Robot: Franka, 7 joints.
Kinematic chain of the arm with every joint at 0, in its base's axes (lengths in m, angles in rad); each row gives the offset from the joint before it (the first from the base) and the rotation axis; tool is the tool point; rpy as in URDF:
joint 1: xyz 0 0 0.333 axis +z
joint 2: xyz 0 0 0 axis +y
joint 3: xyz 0 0 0.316 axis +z
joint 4: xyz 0.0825 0 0 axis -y
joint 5: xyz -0.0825 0 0.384 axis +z
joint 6: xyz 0 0 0 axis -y
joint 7: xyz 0.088 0 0 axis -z
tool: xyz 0 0 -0.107 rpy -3.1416 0 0
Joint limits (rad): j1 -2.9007..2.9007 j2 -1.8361..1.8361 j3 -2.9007..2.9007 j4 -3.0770..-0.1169 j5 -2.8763..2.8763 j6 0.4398..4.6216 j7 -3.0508..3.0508
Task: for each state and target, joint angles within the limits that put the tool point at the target. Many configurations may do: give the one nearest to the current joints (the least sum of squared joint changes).
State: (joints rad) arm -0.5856 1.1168 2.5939 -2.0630 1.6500 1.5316 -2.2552
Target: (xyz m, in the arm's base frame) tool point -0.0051 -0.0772 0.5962
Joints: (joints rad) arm -0.4136 1.8361 2.9007 -2.8498 1.2859 0.9153 -2.2552
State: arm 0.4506 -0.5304 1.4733 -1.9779 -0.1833 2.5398 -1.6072
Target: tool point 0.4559 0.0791 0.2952
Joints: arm -0.4304 -0.0347 0.6077 -2.4814 -0.1975 2.3926 -1.6072
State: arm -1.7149 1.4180 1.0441 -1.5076 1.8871 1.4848 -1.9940
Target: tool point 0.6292 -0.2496 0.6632
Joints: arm -1.2581 0.9826 1.4450 -1.3377 1.9288 1.5647 -1.9940
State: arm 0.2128 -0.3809 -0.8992 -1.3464 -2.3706 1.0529 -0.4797
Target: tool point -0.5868 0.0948 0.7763
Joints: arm -0.5652 -0.9318 -1.0461 -0.8046 -2.4134 0.7503 -0.4797
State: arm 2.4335 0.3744 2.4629 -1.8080 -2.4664 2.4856 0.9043
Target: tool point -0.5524 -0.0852 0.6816
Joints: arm 1.7518 0.8003 1.9748 -1.8439 -2.4669 2.4579 0.9043
